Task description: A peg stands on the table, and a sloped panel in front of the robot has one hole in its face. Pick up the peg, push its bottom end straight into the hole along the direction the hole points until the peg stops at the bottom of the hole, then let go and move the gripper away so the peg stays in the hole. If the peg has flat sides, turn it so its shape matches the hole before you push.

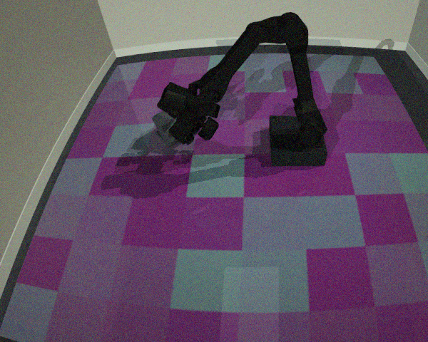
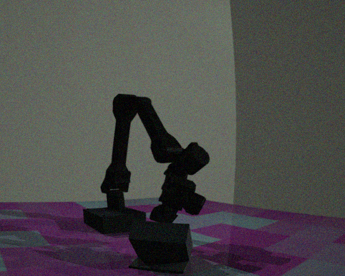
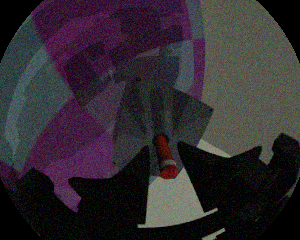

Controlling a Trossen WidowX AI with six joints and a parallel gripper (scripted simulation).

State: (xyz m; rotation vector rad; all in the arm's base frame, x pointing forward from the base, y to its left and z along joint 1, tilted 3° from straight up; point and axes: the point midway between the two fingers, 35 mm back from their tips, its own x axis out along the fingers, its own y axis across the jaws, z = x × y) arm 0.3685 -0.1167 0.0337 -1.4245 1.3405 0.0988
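My gripper tip is now 10 mm to the right of the red peg, 10 mm below it and 10 mm past it. Also, from my gripper tip: grey sloped panel (30 mm to the right, 30 mm below, 20 mm ahead).
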